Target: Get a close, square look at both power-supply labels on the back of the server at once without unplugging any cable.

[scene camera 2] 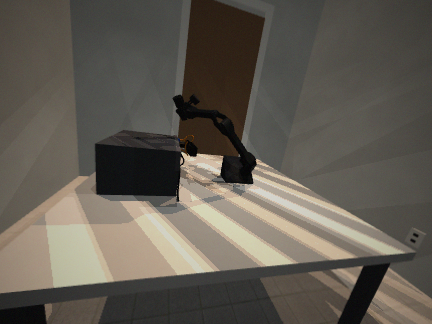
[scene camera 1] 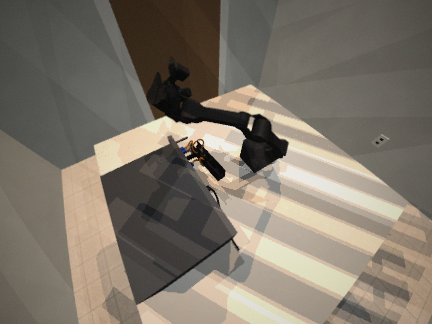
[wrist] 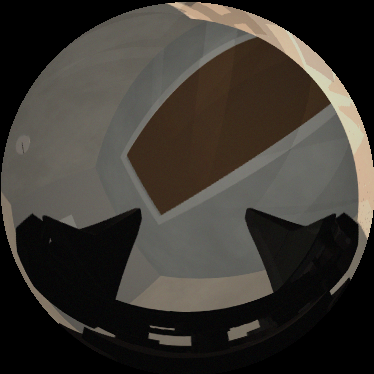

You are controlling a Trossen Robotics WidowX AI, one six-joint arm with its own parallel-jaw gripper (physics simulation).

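Frame: origin at the arm's base, x ahead, y left, z up, level; millimetres.
Seen in the pictures: gripper, fingertip midpoint: (scene camera 2: 190,101) (scene camera 1: 164,65) (wrist: 194,214); arm's base, link origin: (scene camera 2: 244,171) (scene camera 1: 269,149).
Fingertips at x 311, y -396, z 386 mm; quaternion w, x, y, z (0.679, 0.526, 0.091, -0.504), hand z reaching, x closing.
Observation:
Offsets run from my fingertips to a thing's middle. "pt": to the spot under its first point. Level surfaces: height alone.
The dark server (scene camera 1: 150,215) (scene camera 2: 137,170) stands on the table. Its cabled back faces the arm's base. Orange cables @(pt dz -260, dx +16, dy +200 mm) (scene camera 1: 198,142) (scene camera 2: 189,137) with blue ends stick out of it near a black block-like part @(pt dz -253, dx +54, dy +349 mm) (scene camera 1: 213,167) (scene camera 2: 191,148). A black cable @(pt dz -327, dx +102, dy +424 mm) (scene camera 1: 216,195) (scene camera 2: 182,160) loops out lower along the same face. My gripper (scene camera 1: 164,75) (scene camera 2: 186,100) (wrist: 194,214) is open and empty, raised above the server's height near its far back corner. The wrist view shows walls and a door between the spread fingers. The server and both power-supply labels do not show there; the labels are not readable in the scene views.
The arm's base (scene camera 1: 260,152) (scene camera 2: 237,170) stands on the table @(dz -449 mm) (scene camera 1: 320,250) (scene camera 2: 280,250), across from the server's back. A thin dark piece @(pt dz -441, dx +154, dy +604 mm) (scene camera 1: 235,244) (scene camera 2: 178,192) sticks out at the server's near back corner. A brown door (scene camera 1: 170,40) (scene camera 2: 220,65) (wrist: 215,115) is beyond the table.

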